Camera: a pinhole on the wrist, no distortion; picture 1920 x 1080 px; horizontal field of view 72.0 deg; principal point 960.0 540.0 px. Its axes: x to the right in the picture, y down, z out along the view. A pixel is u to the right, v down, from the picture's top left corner.
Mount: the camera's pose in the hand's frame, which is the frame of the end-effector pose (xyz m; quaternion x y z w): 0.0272 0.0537 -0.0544 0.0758 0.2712 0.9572 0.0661
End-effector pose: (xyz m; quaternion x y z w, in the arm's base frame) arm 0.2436 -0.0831 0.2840 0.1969 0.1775 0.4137 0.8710
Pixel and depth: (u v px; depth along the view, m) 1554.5 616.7 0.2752
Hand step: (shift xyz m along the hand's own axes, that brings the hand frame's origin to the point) -0.0457 0.2011 0.1991
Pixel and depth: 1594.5 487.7 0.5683
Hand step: -0.1354 0.4078 0.4417
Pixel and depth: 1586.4 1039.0 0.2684
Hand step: -0.0575 0.1261 0.2390
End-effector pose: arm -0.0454 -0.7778 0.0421 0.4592 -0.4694 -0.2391 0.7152
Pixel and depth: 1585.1 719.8 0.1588
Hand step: -0.0195 0.1289 0.0989
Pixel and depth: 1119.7 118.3 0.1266
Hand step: 0.0386 0.1548 0.0324
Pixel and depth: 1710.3 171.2 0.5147
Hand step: -0.1537 0.4861 0.3346
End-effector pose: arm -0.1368 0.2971 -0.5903 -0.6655 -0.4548 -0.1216 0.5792
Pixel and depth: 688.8 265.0 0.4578
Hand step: 0.2103 0.3515 0.2701
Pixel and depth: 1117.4 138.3 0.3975
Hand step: 0.0631 0.3661 0.2213
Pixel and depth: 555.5 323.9 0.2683
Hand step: 0.1600 0.2136 0.1391
